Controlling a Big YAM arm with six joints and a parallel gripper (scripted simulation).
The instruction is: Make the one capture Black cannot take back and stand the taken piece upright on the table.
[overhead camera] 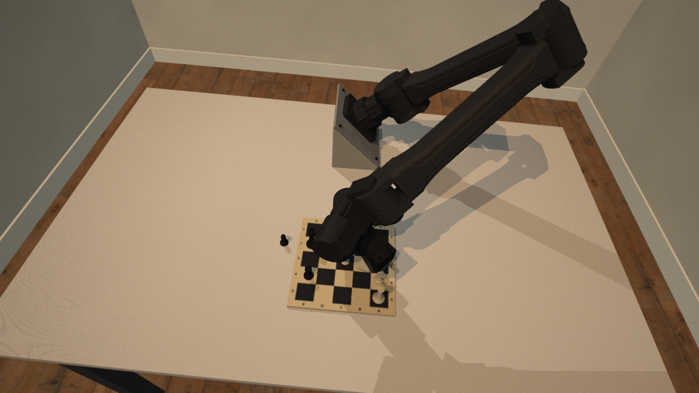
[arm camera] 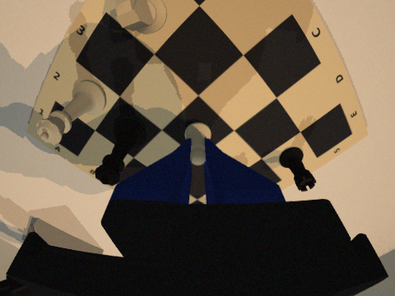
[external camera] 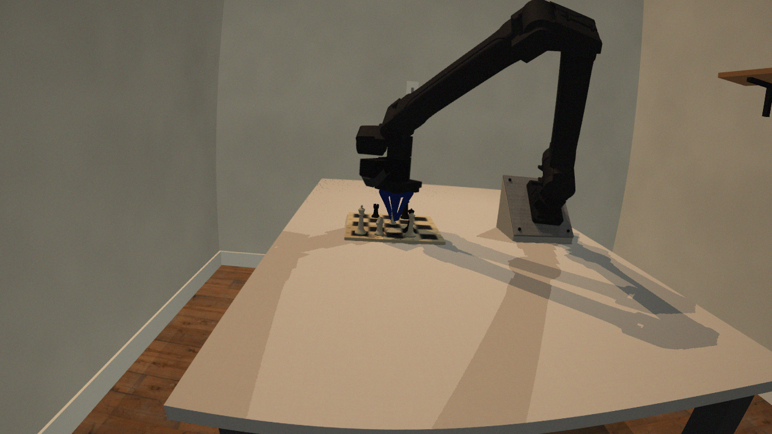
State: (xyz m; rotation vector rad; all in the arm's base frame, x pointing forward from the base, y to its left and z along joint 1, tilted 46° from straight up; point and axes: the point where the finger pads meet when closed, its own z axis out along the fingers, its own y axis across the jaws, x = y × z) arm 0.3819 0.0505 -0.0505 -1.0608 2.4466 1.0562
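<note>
Now: hand right at the white pawn. Also, from my hand: white king (8 cm ahead, 8 cm to the left, 1 cm above); chessboard (2 cm below); black king (3 cm behind, 7 cm to the right, 1 cm above).
</note>
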